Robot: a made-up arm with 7 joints. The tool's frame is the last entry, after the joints.
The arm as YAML. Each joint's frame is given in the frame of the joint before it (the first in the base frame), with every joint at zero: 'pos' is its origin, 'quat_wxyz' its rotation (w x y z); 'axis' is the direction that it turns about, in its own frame. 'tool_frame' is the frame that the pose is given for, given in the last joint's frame.
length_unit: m
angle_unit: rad
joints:
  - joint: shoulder
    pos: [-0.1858, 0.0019, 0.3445]
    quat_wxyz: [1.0, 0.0, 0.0, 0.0]
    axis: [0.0, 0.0, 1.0]
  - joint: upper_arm
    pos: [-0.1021, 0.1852, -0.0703]
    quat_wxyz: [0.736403, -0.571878, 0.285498, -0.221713]
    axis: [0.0, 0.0, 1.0]
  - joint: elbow
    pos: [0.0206, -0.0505, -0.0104]
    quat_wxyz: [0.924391, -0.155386, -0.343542, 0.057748]
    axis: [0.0, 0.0, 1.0]
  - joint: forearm
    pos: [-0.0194, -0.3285, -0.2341]
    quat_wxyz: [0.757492, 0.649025, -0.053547, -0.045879]
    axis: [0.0, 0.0, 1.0]
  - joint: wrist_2
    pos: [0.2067, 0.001, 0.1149]
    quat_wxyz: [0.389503, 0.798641, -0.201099, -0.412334]
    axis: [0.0, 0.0, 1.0]
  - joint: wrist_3
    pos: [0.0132, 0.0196, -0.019]
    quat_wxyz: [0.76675, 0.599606, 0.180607, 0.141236]
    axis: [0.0, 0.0, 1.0]
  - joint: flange
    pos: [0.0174, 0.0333, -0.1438]
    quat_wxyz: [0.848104, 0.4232, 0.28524, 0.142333]
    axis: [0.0, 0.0, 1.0]
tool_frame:
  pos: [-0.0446, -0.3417, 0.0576]
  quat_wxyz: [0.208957, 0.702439, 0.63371, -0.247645]
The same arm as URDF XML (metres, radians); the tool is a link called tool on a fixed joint. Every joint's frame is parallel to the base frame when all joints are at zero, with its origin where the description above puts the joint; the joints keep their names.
<robot name="arm">
  <joint name="tool_joint" type="fixed">
    <parent link="link7"/>
    <child link="tool"/>
    <origin xyz="0.2054 0.1654 0.2292" rpy="0.5027 0.3133 -2.7997"/>
  </joint>
  <joint name="flange" type="continuous">
    <parent link="link6"/>
    <child link="link7"/>
    <origin xyz="-0.0151 -0.0344 0.1438" rpy="0 0 0"/>
    <axis xyz="0.874664 -0.073797 -0.47908"/>
  </joint>
  <joint name="wrist_3" type="continuous">
    <parent link="link5"/>
    <child link="link6"/>
    <origin xyz="0.0247 -0.0089 0.0152" rpy="0 0 0"/>
    <axis xyz="0 0 -1"/>
  </joint>
  <joint name="wrist_2" type="continuous">
    <parent link="link4"/>
    <child link="link5"/>
    <origin xyz="0.2149 0.0229 0.096" rpy="0 0 0"/>
    <axis xyz="-0.824828 -0.522618 -0.215707"/>
  </joint>
  <joint name="forearm" type="continuous">
    <parent link="link3"/>
    <child link="link4"/>
    <origin xyz="0.0535 -0.2341 0.3247" rpy="0 0 0"/>
    <axis xyz="0.0784 0.1518 0.985297"/>
  </joint>
  <joint name="elbow" type="continuous">
    <parent link="link2"/>
    <child link="link3"/>
    <origin xyz="0.0082 -0.0334 0.0436" rpy="0 0 0"/>
    <axis xyz="0 1 0"/>
  </joint>
  <joint name="upper_arm" type="continuous">
    <parent link="link1"/>
    <child link="link2"/>
    <origin xyz="-0.1021 0.1852 -0.0703" rpy="0 0 0"/>
    <axis xyz="0.67407 0.715668 0.182892"/>
  </joint>
  <joint name="shoulder" type="continuous">
    <parent link="base"/>
    <child link="link1"/>
    <origin xyz="-0.1858 0.0019 0.3445" rpy="0 0 0"/>
    <axis xyz="0 0 1"/>
  </joint>
  <link name="base"/>
  <link name="link1"/>
  <link name="link2"/>
  <link name="link3"/>
  <link name="link4"/>
  <link name="link5"/>
  <link name="link6"/>
  <link name="link7"/>
  <link name="tool"/>
</robot>

